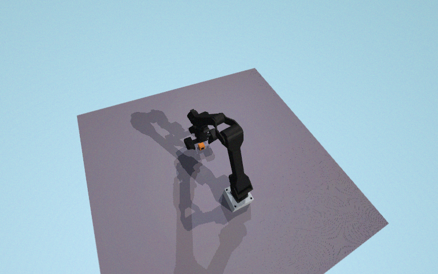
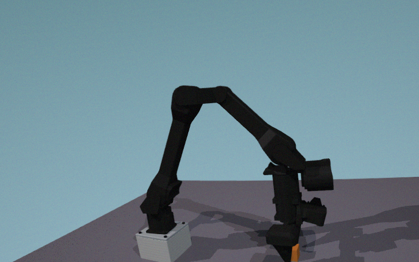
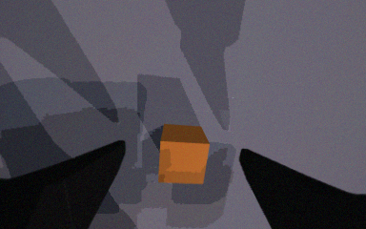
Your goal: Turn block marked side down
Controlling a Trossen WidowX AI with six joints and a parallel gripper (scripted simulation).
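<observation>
My gripper tip is now 10 mm past the orange block.
</observation>
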